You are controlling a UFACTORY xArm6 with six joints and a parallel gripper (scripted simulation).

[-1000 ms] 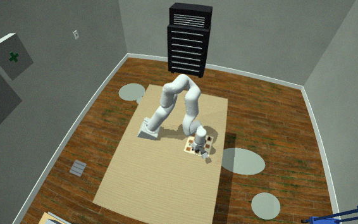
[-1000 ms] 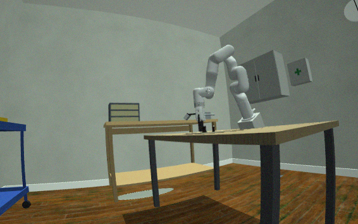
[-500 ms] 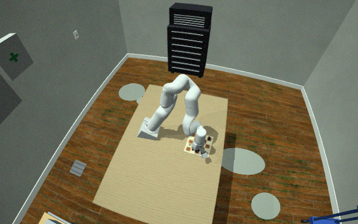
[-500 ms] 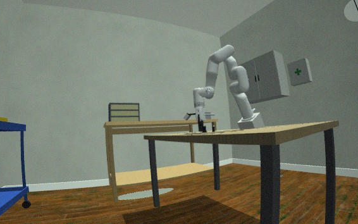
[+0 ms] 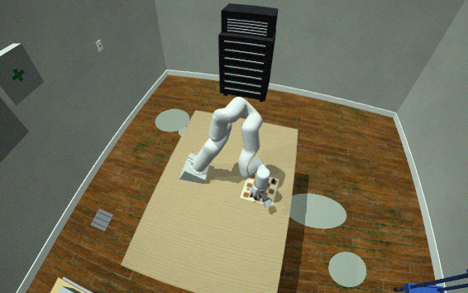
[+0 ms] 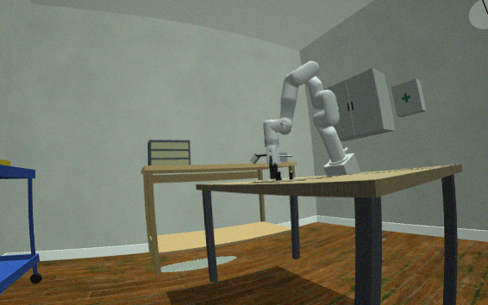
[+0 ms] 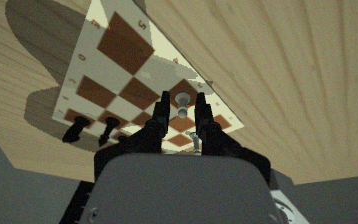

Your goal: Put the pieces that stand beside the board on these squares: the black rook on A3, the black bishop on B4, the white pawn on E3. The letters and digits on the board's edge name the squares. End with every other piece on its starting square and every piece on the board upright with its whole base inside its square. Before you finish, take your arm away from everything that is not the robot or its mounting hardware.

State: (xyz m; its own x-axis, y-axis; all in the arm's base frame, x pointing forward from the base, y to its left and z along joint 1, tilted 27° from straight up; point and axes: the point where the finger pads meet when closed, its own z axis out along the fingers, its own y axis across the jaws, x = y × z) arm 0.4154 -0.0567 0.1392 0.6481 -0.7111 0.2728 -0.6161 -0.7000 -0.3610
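The white pawn lies 1 cm below my hand. Also, from my hand: black chess piece (15 cm to the left, 1 cm below); then chessboard (8 cm to the left, 3 cm below).
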